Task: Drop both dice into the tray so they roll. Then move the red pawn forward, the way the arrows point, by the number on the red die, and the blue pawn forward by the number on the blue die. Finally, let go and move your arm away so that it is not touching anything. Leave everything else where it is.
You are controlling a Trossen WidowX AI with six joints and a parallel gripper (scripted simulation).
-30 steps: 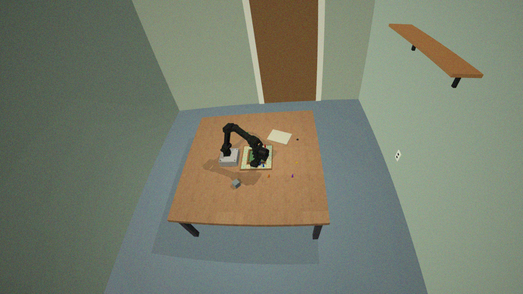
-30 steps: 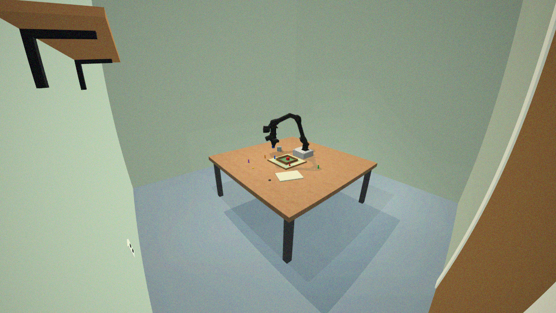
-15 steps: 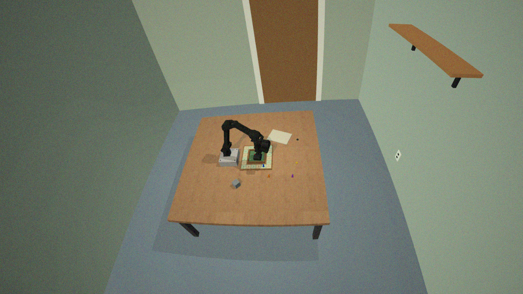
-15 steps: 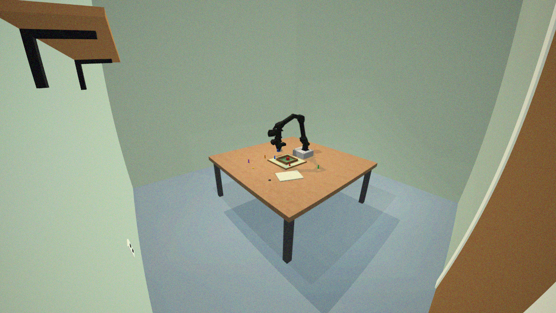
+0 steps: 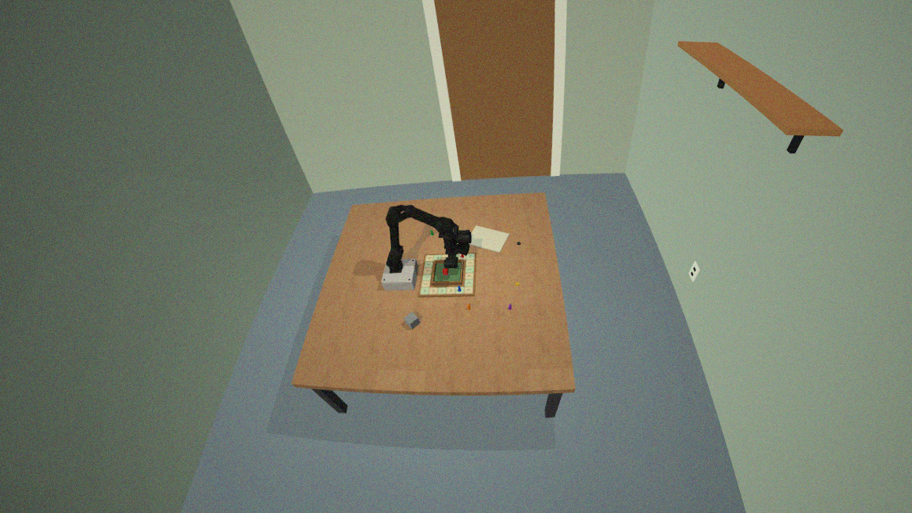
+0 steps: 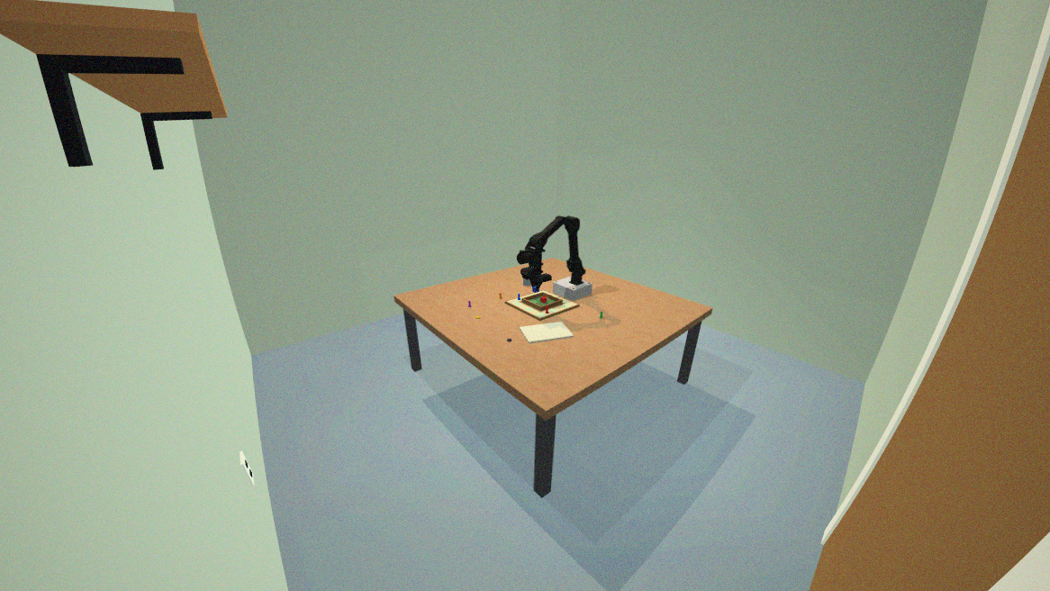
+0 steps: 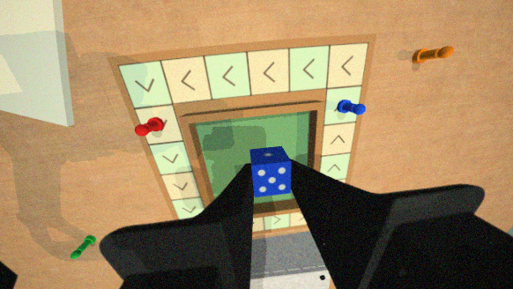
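Now: the red pawn 30 mm ahead of my gripper tip, 120 mm to the left of it and 70 mm below it. The rest, counted from my gripper tip: green tray: 40 mm behind, 10 mm to the left, 90 mm below; blue pawn: 20 mm ahead, 110 mm to the right, 70 mm below; orange pawn: 60 mm ahead, 220 mm to the right, 80 mm below.
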